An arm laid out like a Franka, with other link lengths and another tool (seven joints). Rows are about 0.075 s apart.
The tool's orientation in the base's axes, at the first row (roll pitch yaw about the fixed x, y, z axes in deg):
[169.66 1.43 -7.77]
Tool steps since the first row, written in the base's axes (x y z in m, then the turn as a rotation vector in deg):
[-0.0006 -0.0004 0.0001 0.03 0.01 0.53]
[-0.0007 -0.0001 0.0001 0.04 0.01 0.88]
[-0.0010 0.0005 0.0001 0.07 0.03 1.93]
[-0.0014 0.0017 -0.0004 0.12 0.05 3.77]
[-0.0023 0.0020 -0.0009 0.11 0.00 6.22]
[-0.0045 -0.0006 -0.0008 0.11 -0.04 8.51]
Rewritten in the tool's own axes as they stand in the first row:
[-0.0005 0.0005 0.0000 0.02 0.08 -0.52]
[-0.0007 0.0002 0.0000 0.02 0.14 -0.87]
[-0.0011 -0.0003 -0.0001 0.02 0.31 -1.91]
[-0.0016 -0.0015 0.0002 0.02 0.61 -3.72]
[-0.0025 -0.0018 0.0006 -0.05 1.10 -6.12]
[-0.0044 0.0010 0.0011 -0.10 1.55 -8.37]

